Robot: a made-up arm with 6 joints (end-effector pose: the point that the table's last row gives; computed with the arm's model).
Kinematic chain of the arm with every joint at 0, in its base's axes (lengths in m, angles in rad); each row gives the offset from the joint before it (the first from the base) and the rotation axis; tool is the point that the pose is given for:
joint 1: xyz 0 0 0.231 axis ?
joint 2: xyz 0 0 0 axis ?
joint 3: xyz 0 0 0.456 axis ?
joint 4: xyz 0 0 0 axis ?
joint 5: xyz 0.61 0 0 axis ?
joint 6: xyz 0 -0.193 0 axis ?
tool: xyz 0 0 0
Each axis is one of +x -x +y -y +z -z.
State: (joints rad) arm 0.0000 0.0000 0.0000 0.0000 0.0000 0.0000
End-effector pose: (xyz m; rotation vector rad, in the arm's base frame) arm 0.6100 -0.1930 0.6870 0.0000 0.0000 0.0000
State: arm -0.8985 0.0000 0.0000 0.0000 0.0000 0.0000
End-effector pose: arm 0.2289 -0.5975 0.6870 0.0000 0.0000 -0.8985
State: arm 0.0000 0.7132 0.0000 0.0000 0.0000 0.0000
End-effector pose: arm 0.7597 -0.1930 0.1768 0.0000 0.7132 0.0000
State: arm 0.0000 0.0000 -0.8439 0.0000 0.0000 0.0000
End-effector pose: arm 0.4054 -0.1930 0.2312 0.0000 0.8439 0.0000
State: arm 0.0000 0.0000 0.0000 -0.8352 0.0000 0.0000
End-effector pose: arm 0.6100 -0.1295 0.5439 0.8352 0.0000 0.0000
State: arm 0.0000 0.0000 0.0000 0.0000 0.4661 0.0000
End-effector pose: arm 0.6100 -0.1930 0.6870 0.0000 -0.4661 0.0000
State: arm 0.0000 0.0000 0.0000 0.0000 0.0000 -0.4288
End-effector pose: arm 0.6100 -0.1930 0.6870 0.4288 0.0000 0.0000
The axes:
joint 1: +z
joint 2: +y
joint 3: -y
joint 4: -x
joint 5: -y
joint 6: -x

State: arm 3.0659 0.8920 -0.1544 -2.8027 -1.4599 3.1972
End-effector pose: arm -0.6168 -0.1358 -0.0429 -0.5955 0.2552 -2.8319
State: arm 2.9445 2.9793 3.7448 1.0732 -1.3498 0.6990
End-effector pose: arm -0.3703 0.1679 0.3259 -1.0984 -1.2074 1.6475
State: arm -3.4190 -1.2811 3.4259 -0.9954 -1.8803 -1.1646
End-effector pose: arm 0.6079 -0.0639 -0.2479 -1.8376 1.0848 -1.1044
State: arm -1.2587 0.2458 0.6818 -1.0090 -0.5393 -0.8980
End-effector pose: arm 0.1272 -0.7290 0.7829 1.6249 -0.7837 -0.4771
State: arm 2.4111 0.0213 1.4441 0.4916 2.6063 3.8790
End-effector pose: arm 0.1064 0.1331 1.3037 -0.0255 1.0708 -0.7416
